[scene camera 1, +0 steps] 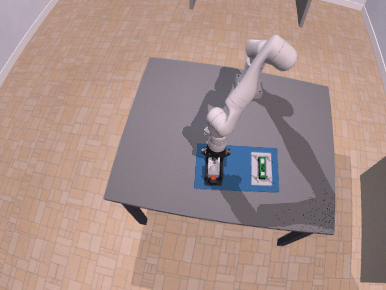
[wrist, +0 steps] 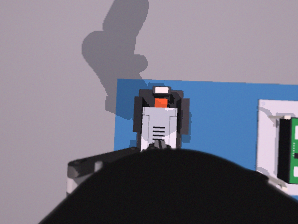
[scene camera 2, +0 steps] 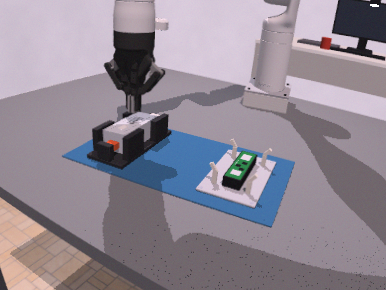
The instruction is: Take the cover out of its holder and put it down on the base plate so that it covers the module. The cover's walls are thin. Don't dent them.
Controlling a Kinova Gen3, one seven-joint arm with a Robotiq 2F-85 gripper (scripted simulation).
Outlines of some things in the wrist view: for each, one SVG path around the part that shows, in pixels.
My gripper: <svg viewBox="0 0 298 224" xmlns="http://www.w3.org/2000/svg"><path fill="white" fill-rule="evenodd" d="M38 223L298 224L298 200L270 184L269 177L258 171L244 168L214 154L191 149L172 148L165 141L155 140L154 144L150 143L141 152L140 148L129 147L69 162L67 167L66 198Z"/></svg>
A light grey cover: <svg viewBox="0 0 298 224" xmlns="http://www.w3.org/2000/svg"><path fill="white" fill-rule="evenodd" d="M143 107L141 151L146 149L150 143L154 144L155 140L165 141L167 145L176 148L177 117L175 116L177 116L177 108Z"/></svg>
